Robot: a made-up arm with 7 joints. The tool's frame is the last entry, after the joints. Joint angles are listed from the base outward. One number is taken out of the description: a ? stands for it. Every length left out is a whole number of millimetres.
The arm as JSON. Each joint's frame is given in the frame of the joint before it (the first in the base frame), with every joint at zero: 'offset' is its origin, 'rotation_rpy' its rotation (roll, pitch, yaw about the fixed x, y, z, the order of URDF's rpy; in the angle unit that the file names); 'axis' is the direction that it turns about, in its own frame. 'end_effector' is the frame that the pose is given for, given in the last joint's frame.
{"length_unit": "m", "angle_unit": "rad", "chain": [
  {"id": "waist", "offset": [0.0, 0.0, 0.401], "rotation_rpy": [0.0, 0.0, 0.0], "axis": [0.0, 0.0, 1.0]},
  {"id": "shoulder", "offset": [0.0, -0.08, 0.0], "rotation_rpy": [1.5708, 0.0, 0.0], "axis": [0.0, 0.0, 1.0]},
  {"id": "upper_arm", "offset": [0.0, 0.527, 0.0], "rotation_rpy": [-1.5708, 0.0, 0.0], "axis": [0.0, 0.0, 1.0]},
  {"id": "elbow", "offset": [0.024, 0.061, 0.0], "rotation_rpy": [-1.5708, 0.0, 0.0], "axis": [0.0, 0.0, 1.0]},
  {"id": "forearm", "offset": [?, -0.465, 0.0], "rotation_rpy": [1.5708, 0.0, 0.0], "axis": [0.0, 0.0, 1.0]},
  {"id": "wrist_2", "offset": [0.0, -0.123, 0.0], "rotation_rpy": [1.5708, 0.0, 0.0], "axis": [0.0, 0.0, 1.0]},
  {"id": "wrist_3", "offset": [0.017, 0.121, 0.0], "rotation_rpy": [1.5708, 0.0, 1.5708], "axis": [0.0, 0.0, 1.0]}
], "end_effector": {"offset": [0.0, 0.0, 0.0], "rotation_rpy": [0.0, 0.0, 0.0]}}
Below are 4 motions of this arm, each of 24 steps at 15 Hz.
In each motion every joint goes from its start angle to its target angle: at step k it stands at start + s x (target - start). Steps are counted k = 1, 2, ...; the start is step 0. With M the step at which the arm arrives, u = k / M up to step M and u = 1 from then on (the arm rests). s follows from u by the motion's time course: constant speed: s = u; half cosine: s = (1 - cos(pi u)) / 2; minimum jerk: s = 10 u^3 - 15 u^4 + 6 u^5.
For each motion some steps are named. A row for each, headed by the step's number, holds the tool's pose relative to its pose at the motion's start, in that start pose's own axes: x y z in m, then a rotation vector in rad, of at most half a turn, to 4 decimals.
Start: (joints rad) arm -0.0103 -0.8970 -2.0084 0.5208 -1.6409 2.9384 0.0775
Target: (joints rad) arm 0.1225 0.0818 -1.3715 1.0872 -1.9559 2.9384 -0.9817
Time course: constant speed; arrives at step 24
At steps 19, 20, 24:
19: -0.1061 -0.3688 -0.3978 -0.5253 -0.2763 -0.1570
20: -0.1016 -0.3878 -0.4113 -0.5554 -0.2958 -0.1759
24: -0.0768 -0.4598 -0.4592 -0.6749 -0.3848 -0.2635

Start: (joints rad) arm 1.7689 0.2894 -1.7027 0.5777 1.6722 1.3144 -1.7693
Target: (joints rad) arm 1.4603 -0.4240 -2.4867 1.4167 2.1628 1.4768 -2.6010
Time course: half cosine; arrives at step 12
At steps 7, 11, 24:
7: -0.0808 -0.0359 -0.1424 -0.2127 -0.4927 -0.9155
11: -0.0376 -0.0240 -0.2674 -0.4867 -0.7118 -1.3811
24: -0.0344 -0.0244 -0.2737 -0.5028 -0.7210 -1.4013

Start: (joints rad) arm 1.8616 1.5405 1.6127 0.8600 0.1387 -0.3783 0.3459
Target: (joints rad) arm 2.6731 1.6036 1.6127 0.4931 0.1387 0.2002 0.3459
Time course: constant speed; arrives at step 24
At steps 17, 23, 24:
17: -0.6403 0.0793 -0.3576 0.3466 1.1778 -0.1646
23: -0.9154 0.1427 -0.3484 0.4804 1.5882 -0.2347
24: -0.9607 0.1544 -0.3390 0.5032 1.6562 -0.2471

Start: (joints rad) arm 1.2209 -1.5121 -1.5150 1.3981 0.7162 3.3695 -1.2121
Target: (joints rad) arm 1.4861 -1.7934 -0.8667 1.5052 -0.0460 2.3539 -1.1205
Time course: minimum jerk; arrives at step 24
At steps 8, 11, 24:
8: 0.0829 -0.0092 0.0078 0.3267 0.0724 0.1761
11: 0.1775 -0.0185 0.0047 0.6541 0.1889 0.3173
24: 0.4732 0.0098 -0.0949 1.4667 0.7140 0.4441

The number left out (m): -0.02
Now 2 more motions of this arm.
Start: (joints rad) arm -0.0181 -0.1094 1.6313 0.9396 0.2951 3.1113 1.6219
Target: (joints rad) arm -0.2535 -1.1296 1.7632 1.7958 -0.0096 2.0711 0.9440
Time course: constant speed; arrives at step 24
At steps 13, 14, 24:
13: 0.3816 -0.1156 -0.0284 -0.8985 0.3064 -0.5560
14: 0.4048 -0.1281 -0.0380 -0.9705 0.3243 -0.5704
24: 0.5621 -0.2558 -0.1789 -1.6376 0.3717 -0.4539

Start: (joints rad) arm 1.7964 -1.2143 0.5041 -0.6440 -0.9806 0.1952 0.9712
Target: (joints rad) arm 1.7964 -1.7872 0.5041 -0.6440 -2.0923 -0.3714 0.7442
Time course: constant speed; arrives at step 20
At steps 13, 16, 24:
13: -0.2303 0.0526 0.2354 -0.9631 0.2978 -0.4408
16: -0.2863 0.0794 0.2806 -1.1703 0.3874 -0.5201
24: -0.3628 0.1221 0.3343 -1.4307 0.5273 -0.6077

